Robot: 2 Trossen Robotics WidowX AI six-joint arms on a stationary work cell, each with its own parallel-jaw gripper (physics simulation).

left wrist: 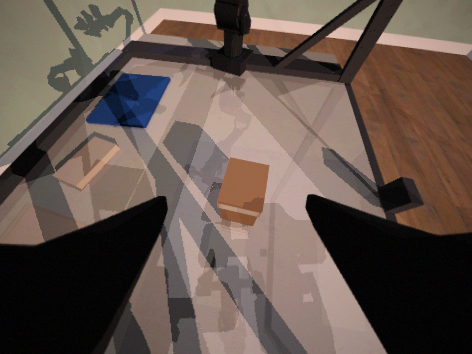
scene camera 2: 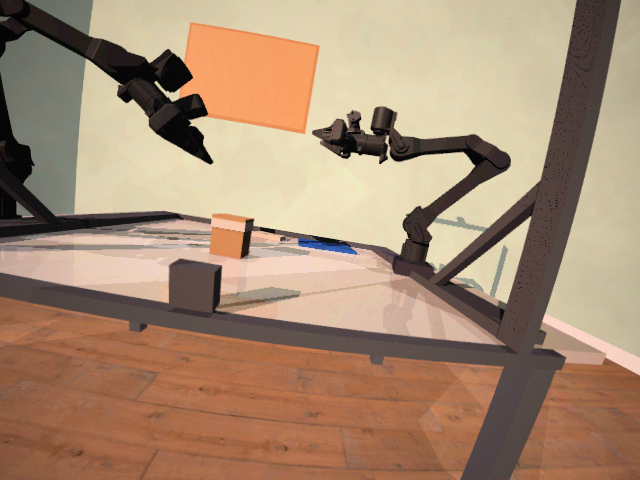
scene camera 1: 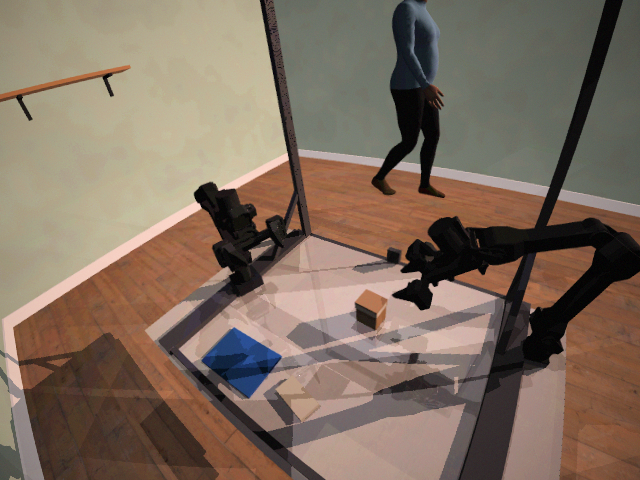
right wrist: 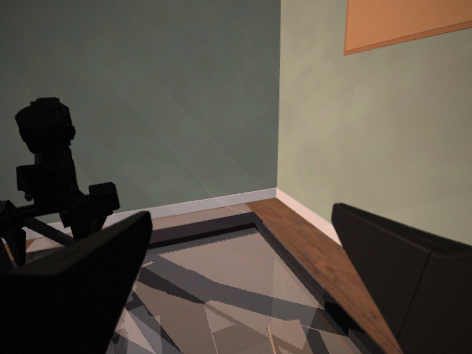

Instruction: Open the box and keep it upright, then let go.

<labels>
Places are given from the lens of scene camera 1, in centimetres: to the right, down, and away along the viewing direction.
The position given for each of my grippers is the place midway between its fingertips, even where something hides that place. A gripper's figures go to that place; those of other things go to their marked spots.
my left gripper point(scene camera 1: 397, 283): 20, 11, 68
my right gripper point(scene camera 1: 266, 255): -12, 3, 60
flat blue square point(scene camera 1: 243, 362): -23, 36, 76
</labels>
